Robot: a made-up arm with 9 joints. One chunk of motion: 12 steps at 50 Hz.
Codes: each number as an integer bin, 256 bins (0 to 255) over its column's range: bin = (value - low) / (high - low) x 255, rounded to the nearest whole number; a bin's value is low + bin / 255 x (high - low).
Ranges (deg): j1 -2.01..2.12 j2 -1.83..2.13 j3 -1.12..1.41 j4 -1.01..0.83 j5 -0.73..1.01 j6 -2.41..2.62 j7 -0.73..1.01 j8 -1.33..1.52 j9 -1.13..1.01
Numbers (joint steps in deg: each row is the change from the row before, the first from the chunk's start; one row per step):
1: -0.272 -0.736 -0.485 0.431 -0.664 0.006 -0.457 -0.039 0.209
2: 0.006 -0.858 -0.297 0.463 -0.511 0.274 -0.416 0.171 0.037
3: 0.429 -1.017 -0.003 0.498 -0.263 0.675 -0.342 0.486 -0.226
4: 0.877 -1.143 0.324 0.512 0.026 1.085 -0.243 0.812 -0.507
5: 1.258 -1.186 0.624 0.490 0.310 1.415 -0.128 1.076 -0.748
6: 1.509 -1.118 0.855 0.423 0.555 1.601 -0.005 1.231 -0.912
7: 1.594 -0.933 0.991 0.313 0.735 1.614 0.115 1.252 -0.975
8: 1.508 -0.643 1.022 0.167 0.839 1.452 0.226 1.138 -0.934
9: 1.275 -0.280 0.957 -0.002 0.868 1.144 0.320 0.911 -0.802
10: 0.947 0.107 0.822 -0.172 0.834 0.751 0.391 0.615 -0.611
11: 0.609 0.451 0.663 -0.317 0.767 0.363 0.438 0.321 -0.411
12: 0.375 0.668 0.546 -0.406 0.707 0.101 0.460 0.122 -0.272
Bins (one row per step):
1: 107 70 64 200 10 122 40 116 160
2: 124 63 83 204 32 136 46 134 139
3: 151 52 113 209 68 156 57 162 108
4: 178 44 146 211 111 177 71 192 74
5: 202 41 176 208 152 194 88 215 46
6: 217 46 199 199 188 203 106 229 26
7: 223 58 213 183 215 204 124 231 18
8: 217 76 216 163 230 196 140 221 23
9: 203 100 209 140 234 180 154 201 39
10: 183 125 196 116 229 160 164 174 62
11: 162 147 180 96 219 141 171 148 86
12: 147 161 168 84 211 127 174 130 102

